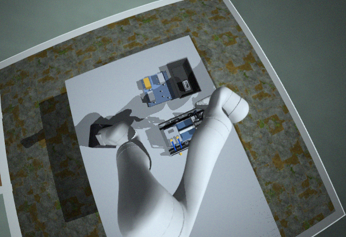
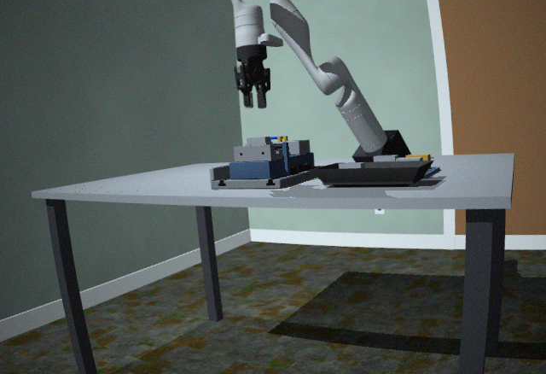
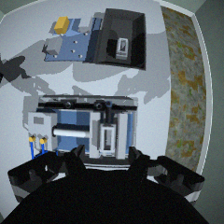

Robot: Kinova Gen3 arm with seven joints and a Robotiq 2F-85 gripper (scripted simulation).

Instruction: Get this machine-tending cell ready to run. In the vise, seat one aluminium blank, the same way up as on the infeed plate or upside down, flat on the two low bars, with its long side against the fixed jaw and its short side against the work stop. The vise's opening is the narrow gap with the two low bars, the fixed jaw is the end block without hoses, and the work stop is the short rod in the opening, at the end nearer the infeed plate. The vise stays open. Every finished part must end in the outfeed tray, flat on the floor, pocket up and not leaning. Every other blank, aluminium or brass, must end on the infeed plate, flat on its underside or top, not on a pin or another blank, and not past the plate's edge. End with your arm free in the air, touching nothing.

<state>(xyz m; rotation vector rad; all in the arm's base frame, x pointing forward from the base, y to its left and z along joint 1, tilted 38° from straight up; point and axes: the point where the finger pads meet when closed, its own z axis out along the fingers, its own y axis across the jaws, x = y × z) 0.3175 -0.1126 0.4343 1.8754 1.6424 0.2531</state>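
Right now the vise is 160 mm below my hand, 70 mm behind it and 20 mm to the left of it. Also, from my hand: brass blank: 390 mm to the left, 170 mm below, 90 mm behind.
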